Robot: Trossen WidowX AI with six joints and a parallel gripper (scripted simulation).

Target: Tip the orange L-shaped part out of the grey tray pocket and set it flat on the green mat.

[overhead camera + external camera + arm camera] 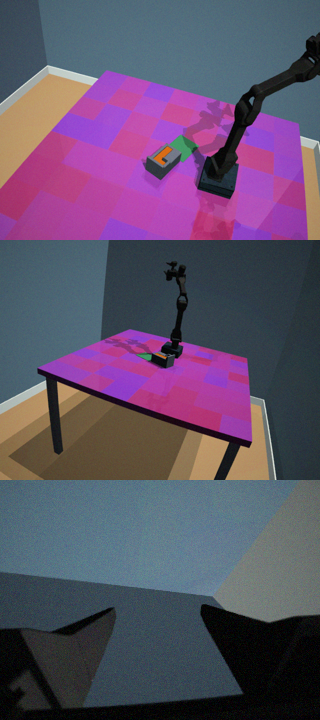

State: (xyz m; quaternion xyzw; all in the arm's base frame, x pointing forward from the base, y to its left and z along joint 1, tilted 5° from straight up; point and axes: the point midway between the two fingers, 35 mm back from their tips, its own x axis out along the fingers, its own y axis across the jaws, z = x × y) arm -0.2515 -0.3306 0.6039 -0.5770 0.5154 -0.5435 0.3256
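Now: gripper tip 67 cm above the orange L-shaped part, 46 cm short of it and 36 cm to the right of it. Also, from my gripper tip: green mat (73 cm below, 43 cm ahead, 20 cm to the left).
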